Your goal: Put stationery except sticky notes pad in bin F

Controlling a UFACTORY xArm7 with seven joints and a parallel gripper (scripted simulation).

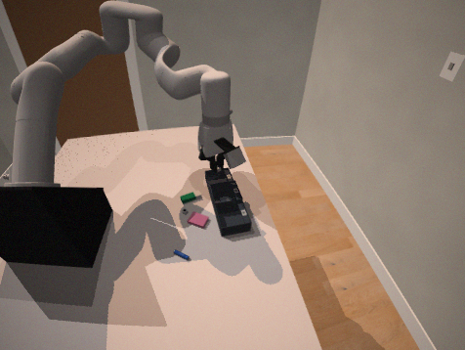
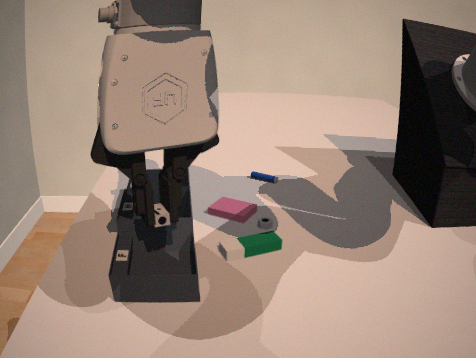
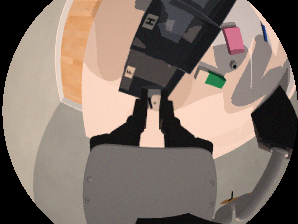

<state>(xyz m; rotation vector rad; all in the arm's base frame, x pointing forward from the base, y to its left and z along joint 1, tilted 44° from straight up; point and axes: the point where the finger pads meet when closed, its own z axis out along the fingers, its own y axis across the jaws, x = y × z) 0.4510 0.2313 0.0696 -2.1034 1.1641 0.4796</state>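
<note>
Right now the silver pencil sharpener is 10 mm below my hand. Also, from my hand: pink sticky-note pad 60 mm behind, 150 mm to the right, 80 mm below; small grey nut 100 mm behind, 120 mm to the right, 80 mm below; green-and-white eraser 80 mm behind, 60 mm to the right, 80 mm below.
</note>
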